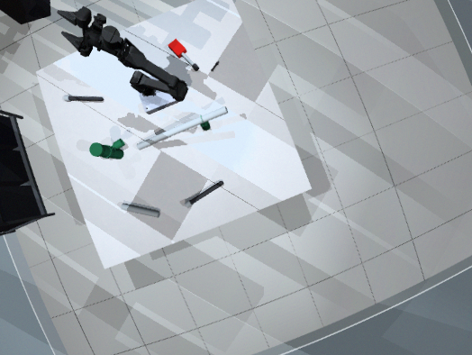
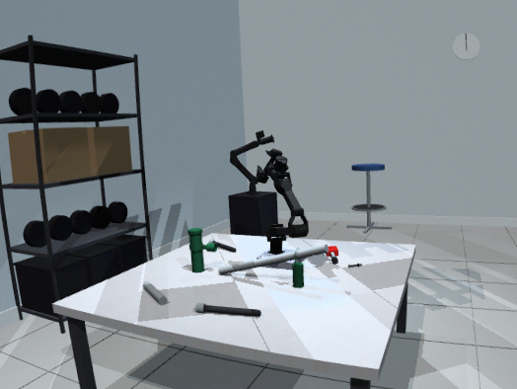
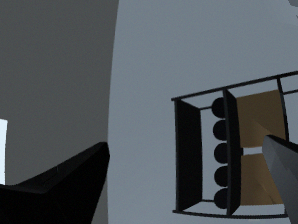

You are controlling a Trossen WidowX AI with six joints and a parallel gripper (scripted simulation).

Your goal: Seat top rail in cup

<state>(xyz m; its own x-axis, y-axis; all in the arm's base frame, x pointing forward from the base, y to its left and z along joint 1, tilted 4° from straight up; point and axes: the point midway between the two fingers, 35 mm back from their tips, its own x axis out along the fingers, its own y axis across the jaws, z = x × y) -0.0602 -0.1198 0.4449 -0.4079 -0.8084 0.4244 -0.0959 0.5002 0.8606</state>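
Now: gripper tip 37 cm short of the green rail-end cup, 6 cm to the left of it and 39 cm above it. Also, from my gripper tip: small green post: 33 cm ahead, 40 cm to the left, 41 cm below; then small bolt: 50 cm to the left, 50 cm below; then short grey tube: 74 cm ahead, 4 cm to the right, 49 cm below.
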